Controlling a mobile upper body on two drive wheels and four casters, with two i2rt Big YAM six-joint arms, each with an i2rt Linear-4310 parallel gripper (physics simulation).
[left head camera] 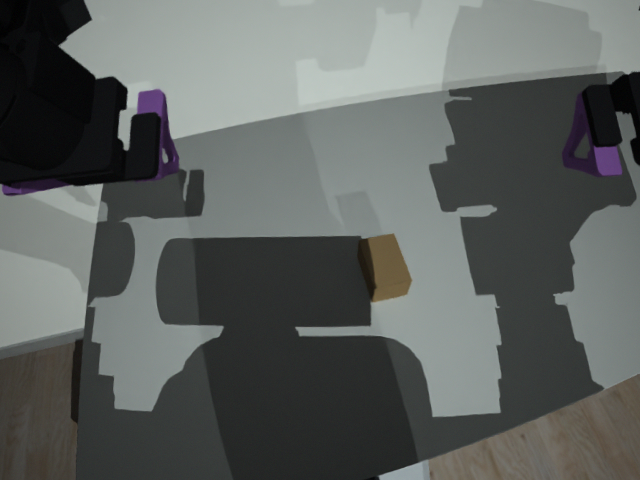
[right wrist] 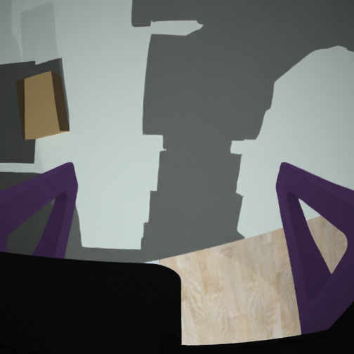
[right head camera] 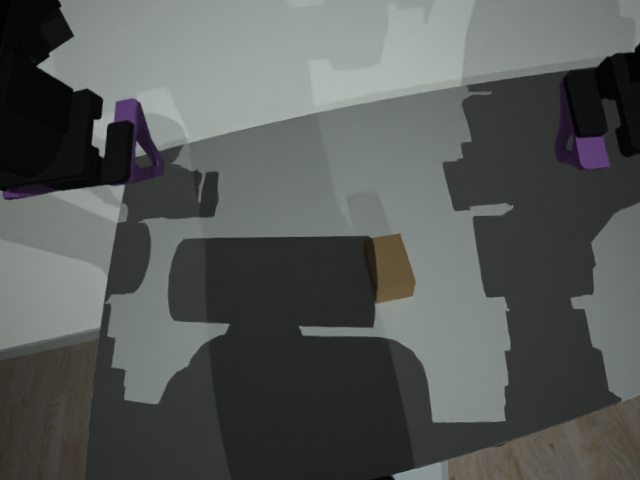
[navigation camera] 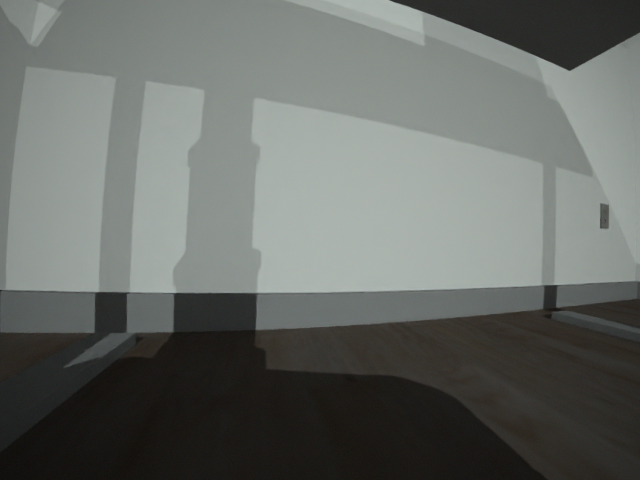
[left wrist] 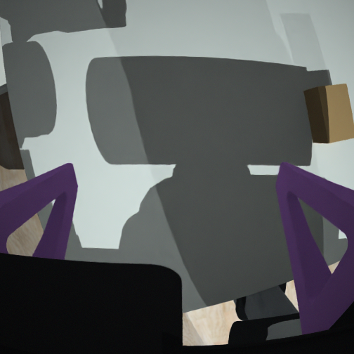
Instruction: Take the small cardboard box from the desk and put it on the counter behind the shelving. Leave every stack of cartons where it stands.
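Places are measured from the left arm's base along level axes (x ahead, y left, z up), in centimetres.
Pixels of known places: left gripper, between the fingertips: [left head camera: 129, 170] [right head camera: 121, 174]; right gripper, between the fingertips: [left head camera: 609, 157] [right head camera: 609, 149].
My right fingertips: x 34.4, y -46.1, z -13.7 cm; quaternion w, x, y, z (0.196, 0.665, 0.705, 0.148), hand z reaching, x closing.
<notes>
Behind a point stands the place of what it marks.
The small cardboard box [left head camera: 390, 268] @(z -41.0, x 38.6, y -28.4 cm) [right head camera: 395, 266] @(z -41.0, x 39.1, y -28.7 cm) [left wrist: 342, 114] [right wrist: 41, 107] is brown and lies slightly turned on the pale desk [left head camera: 454, 372] @(z -46.0, x 23.6, y -37.4 cm) [right head camera: 460, 382] @(z -46.0, x 22.8, y -37.6 cm) [left wrist: 100, 210] [right wrist: 110, 200]. My left gripper [left wrist: 176, 173] is open and empty above the desk; the box is off to its right, at the left wrist view's right edge. My right gripper [right wrist: 176, 173] is open and empty; the box is at the upper left of the right wrist view. In both head views the box lies between the two grippers, lower in the picture. The counter, shelving and carton stacks do not show.
A pale wall [navigation camera: 392, 206] @(z -107.3, x 99.3, y -40.4 cm) with a small outlet plate [navigation camera: 603, 215] @(z -100.8, x 130.4, y -149.9 cm) stands behind the desk. Two low grey bars [navigation camera: 103, 348] [navigation camera: 594, 324] @(z -139.2, x 93.4, y -99.6 cm) lie on the wooden floor [navigation camera: 361, 351] @(z -141.0, x 79.3, y -29.7 cm). Dark shadows of the robot fall across the desk and wall.
</notes>
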